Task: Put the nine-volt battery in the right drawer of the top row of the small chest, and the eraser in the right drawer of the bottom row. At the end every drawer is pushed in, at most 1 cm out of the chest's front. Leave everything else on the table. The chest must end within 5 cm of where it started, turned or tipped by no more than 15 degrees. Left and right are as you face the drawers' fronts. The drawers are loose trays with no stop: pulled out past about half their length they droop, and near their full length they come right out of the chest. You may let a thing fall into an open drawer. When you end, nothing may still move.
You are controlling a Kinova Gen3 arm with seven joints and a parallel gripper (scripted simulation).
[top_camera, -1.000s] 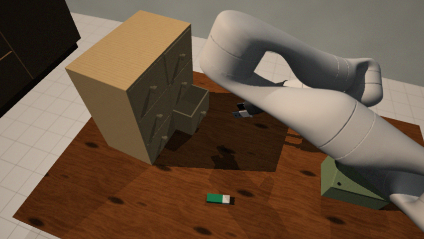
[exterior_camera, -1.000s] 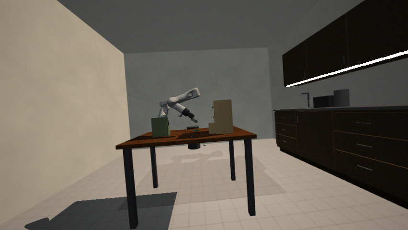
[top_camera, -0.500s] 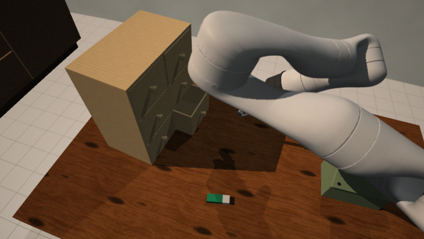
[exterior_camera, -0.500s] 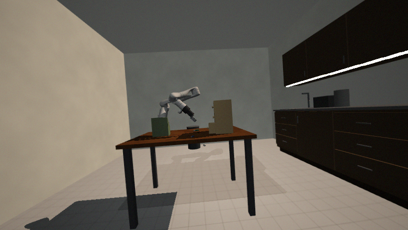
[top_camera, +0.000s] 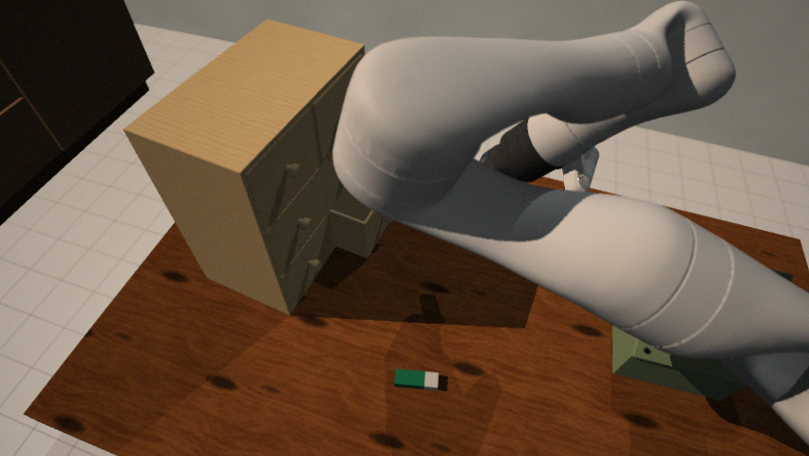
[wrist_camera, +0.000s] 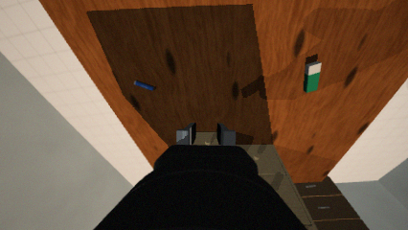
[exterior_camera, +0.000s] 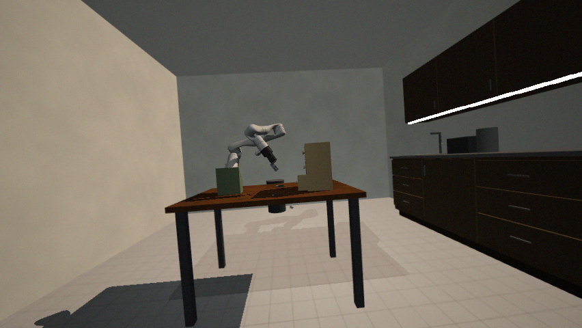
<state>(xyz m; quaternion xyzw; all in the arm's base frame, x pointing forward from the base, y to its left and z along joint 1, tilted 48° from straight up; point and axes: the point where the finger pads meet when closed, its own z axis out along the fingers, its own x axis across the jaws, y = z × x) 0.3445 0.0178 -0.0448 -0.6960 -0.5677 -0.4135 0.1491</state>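
Now: the eraser 2 cm behind my hand, 23 cm to the left of it and 16 cm below it. The rest, counted from my hand: nine-volt battery (32 cm ahead, 4 cm to the left, 7 cm above); small blue stick (1 cm ahead, 15 cm to the right, 16 cm below).
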